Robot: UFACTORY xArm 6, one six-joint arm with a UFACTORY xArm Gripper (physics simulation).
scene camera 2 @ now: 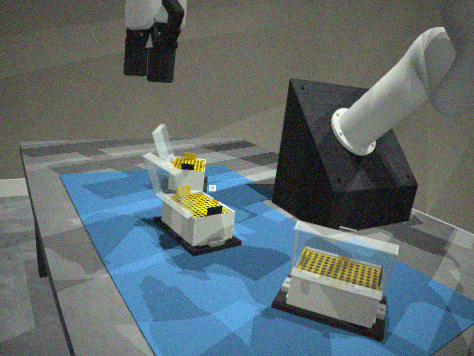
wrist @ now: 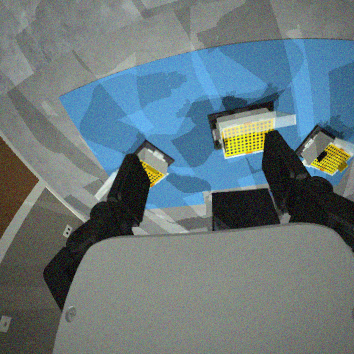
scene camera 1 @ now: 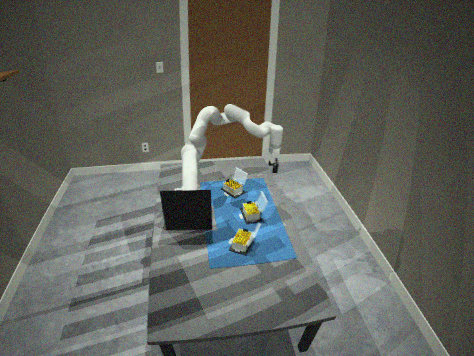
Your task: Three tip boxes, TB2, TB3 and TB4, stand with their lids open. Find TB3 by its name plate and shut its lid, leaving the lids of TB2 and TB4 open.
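Places are measured from the arm's base along level axes (x left, y ahead, z down), in millimetres.
Where they show: gripper, fingertip midpoint: (scene camera 2: 146, 78) (wrist: 200, 158) (scene camera 1: 272, 169); arm's base, link origin: (scene camera 2: 352, 132) (scene camera 1: 189, 194).
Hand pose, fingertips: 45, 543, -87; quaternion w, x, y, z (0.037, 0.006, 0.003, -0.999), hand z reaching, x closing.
Each offset is from my fingertips to the top centre of the thing, as dx, dy, dz. "pt": to the spot under its first point. Level surfaces: height alone.
Three white tip boxes with yellow racks stand on the blue mat with clear lids raised: a far box @[+200, -219, +220] (scene camera 1: 233, 188) (scene camera 2: 332, 295) (wrist: 156, 164), a middle box @[-87, -157, +212] (scene camera 1: 251, 212) (scene camera 2: 192, 222) (wrist: 247, 137) and a near box @[-331, -283, +212] (scene camera 1: 242, 241) (scene camera 2: 186, 180) (wrist: 327, 155), named by their places in scene camera 1. Their name plates are too small or turned away to read, so I cannot tell which is TB3. The middle box's lid @[pt -86, -84, +184] (scene camera 1: 262, 201) (scene camera 2: 156, 172) stands up on its side away from the robot base. My gripper (scene camera 1: 274, 165) (scene camera 2: 148, 75) (wrist: 200, 158) is open and empty, high above the boxes.
The blue mat @[dz +286] (scene camera 1: 220, 256) (scene camera 2: 200, 305) (wrist: 125, 110) lies on the grey patterned table @[dz +289] (scene camera 1: 200, 317) (scene camera 2: 87, 310). The black robot base (scene camera 1: 187, 210) (scene camera 2: 310, 165) (wrist: 245, 210) stands beside the mat, across from the raised lids. A small white tag @[pt -289, -335, +284] (scene camera 2: 212, 188) shows beside the near box.
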